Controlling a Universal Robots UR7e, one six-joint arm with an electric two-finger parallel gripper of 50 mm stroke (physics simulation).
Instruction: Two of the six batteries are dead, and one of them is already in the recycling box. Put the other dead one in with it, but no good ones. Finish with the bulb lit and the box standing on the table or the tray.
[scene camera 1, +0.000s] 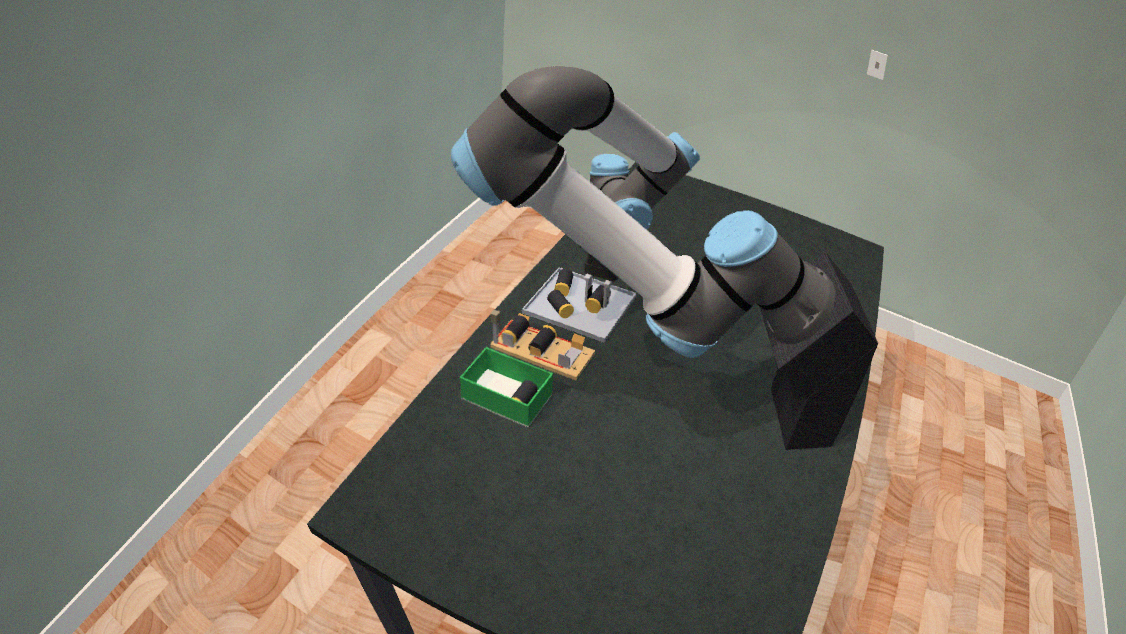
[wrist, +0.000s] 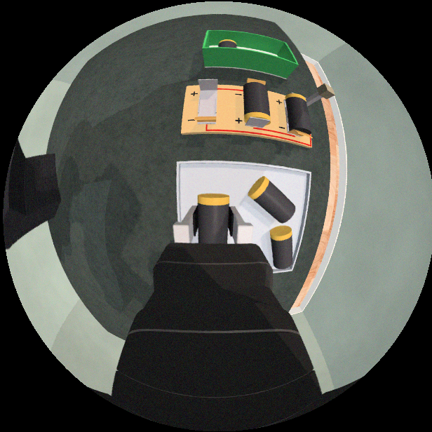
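Where they show: gripper, fingertip midpoint: (scene camera 1: 596, 302); arm's base, link origin: (scene camera 1: 803, 307).
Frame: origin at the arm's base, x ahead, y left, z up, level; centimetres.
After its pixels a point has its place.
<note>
My gripper (scene camera 1: 597, 290) {z -25.3, x 46.4, y 4.3 cm} (wrist: 212, 214) is shut on a black battery with a yellow end (scene camera 1: 593, 304) {z -24.2, x 45.4, y 6.5 cm} (wrist: 213, 232), over the grey tray (scene camera 1: 602, 327) {z -29.5, x 42.9, y 5.6 cm} (wrist: 190, 175); the gap below is hard to tell. A tilted battery (scene camera 1: 559, 302) {z -26.3, x 52.5, y 9.6 cm} (wrist: 275, 202) and another battery (scene camera 1: 564, 280) {z -26.1, x 57.4, y 3.5 cm} (wrist: 282, 252) lie in the tray. The wooden circuit board (scene camera 1: 582, 364) {z -28.8, x 37.0, y 17.7 cm} (wrist: 192, 107) has batteries in its middle slot (wrist: 256, 100) and right slot (wrist: 298, 112) in the wrist view; the left slot is empty. The green recycling box (scene camera 1: 494, 402) {z -26.7, x 38.9, y 39.4 cm} (wrist: 240, 60) stands on the table, holding one battery (scene camera 1: 525, 389) {z -26.1, x 37.2, y 33.0 cm} (wrist: 227, 44). I cannot make out a lit bulb.
The board stands between the tray and the green box. A grey post with a tan block (scene camera 1: 494, 314) {z -20.6, x 53.2, y 27.4 cm} (wrist: 326, 92) sticks out at the board's end near the table edge. The dark robot mount (scene camera 1: 823, 385) {z -11.0, x -10.3, y 2.4 cm} (wrist: 35, 185) stands across the table (scene camera 1: 598, 488) {z -29.7, x 12.3, y 37.7 cm} (wrist: 100, 130).
</note>
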